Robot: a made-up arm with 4 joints.
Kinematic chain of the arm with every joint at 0, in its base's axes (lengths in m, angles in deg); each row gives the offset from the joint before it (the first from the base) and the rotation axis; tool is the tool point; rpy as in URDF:
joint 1: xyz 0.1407 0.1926 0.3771 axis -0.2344 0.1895 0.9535
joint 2: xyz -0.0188 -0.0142 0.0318 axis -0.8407 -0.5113 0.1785
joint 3: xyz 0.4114 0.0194 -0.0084 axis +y
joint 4: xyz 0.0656 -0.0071 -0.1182 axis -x
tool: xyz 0.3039 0.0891 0.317 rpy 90 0 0
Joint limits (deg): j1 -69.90..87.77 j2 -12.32..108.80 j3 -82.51..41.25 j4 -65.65..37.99
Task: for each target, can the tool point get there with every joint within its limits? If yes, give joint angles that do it. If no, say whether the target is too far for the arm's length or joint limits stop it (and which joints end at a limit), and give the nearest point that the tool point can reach.
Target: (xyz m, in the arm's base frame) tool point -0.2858 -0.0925 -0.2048
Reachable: no: joint limits stop it (at a limit: joint 1, joint 2, joint 3) | nearest point -0.3611 0.2018 0.1273 | short by 0.450 m
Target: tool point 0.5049 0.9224 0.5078
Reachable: yes | joints 60.00 38.84 21.35 -42.07
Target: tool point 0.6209 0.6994 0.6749
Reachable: yes | joints 38.55 14.39 -18.78 -19.83
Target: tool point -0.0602 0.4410 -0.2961
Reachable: no: joint limits stop it (at a limit: joint 1, joint 2, joint 3, joint 4) | nearest point -0.0613 0.7794 -0.1014 | short by 0.390 m
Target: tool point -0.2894 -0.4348 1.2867
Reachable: no: too far | nearest point 0.0703 -0.2638 0.8857 | short by 0.565 m
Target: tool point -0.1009 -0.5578 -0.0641
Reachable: no: joint limits stop it (at a limit: joint 1, joint 3, joint 4) | nearest point 0.2731 -0.5297 0.0960 | short by 0.408 m
